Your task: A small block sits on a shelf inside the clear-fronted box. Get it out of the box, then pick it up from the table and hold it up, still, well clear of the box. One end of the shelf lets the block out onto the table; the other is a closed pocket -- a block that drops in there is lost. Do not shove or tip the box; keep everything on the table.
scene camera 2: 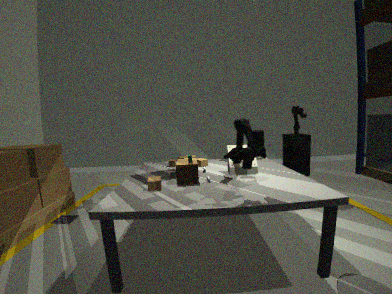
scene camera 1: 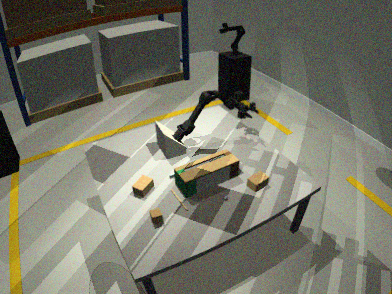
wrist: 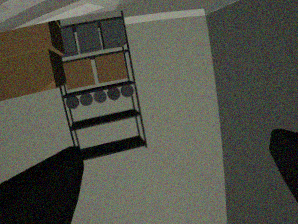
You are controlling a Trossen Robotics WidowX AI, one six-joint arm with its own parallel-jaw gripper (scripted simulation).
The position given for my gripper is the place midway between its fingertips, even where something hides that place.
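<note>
There's a box (scene camera 1: 191, 178) here, though in the wrist view that box is out of frame. And I can see my gripper (wrist: 178, 149).
</note>
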